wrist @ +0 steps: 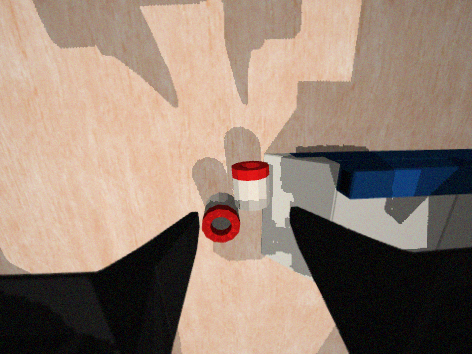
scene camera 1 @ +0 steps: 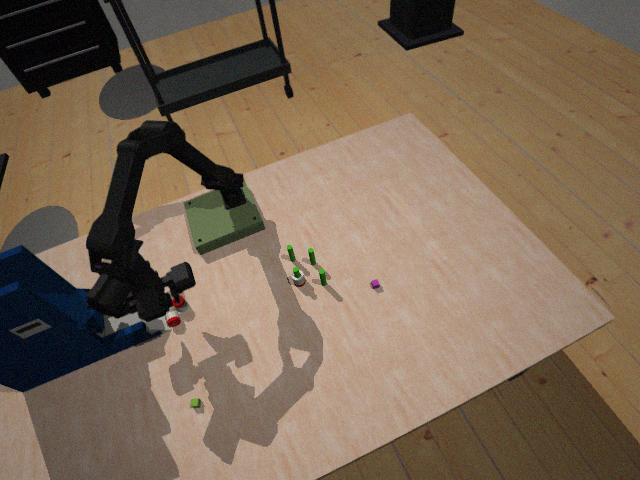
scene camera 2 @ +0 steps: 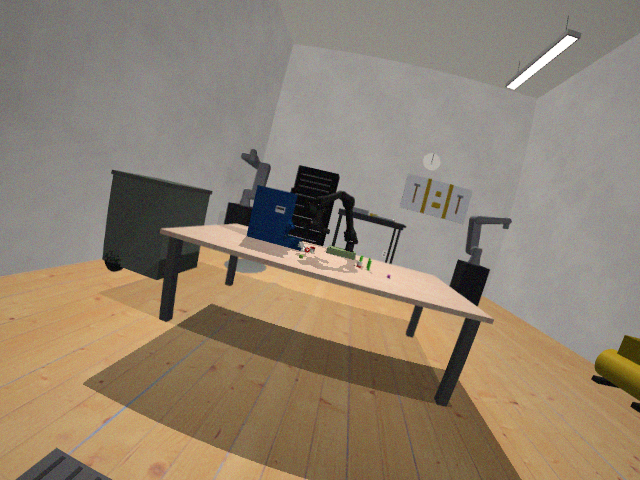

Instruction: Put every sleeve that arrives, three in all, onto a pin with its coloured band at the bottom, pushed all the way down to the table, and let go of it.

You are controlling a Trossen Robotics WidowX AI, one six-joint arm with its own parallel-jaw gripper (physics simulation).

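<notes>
Two white sleeves with red bands are by the chute mouth. One [scene camera 1: 178, 301] [wrist: 207, 225] stands upright, red end up. The other [scene camera 1: 173, 320] [wrist: 251, 190] lies on its side beside it, red end pointing away from the arm. A third sleeve [scene camera 1: 298, 279] [scene camera 2: 359, 265] is around a green pin [scene camera 1: 296, 270], red band at the bottom, low near the table. Three bare green pins [scene camera 1: 291, 253] [scene camera 1: 311, 256] [scene camera 1: 322, 277] stand around it. My gripper [scene camera 1: 169, 295] [wrist: 244, 216] is open and empty above the two loose sleeves; both show near the fingertip gap in the wrist view.
A blue chute [scene camera 1: 56, 353] [scene camera 2: 271, 217] [wrist: 370, 186] with a pale ramp [wrist: 385, 220] stands close beside the gripper. The green base block [scene camera 1: 214, 222] [scene camera 2: 341, 252] is at the arm's foot. A purple cube [scene camera 1: 375, 283] [scene camera 2: 388, 276] and a light green cube [scene camera 1: 195, 402] [scene camera 2: 301, 256] lie on the table.
</notes>
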